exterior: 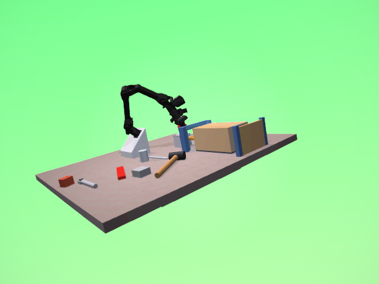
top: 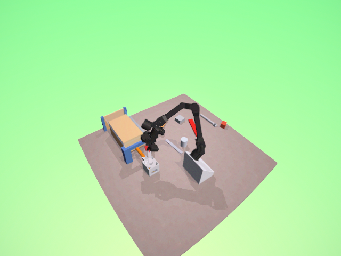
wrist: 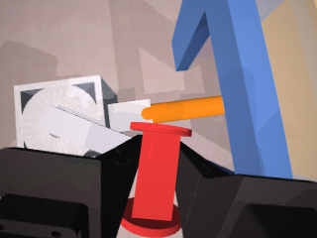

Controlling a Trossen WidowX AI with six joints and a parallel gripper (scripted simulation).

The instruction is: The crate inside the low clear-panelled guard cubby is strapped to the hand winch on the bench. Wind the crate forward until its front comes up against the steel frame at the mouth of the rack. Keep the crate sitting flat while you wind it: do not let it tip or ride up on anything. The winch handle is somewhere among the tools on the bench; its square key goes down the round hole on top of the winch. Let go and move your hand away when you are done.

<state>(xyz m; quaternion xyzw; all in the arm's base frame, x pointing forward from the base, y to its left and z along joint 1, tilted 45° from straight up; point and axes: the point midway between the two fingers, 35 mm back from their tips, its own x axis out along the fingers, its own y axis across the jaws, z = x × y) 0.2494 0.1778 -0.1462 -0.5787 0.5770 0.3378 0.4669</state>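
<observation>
My gripper tip is now 4 cm past the winch handle and 3 cm above it. From my gripper tip the other things lie so: flat steel bar (2 cm ahead, 25 cm to the right, 13 cm below); white winch (11 cm behind, 1 cm to the left, 10 cm below); red grip (2 cm to the right).
</observation>
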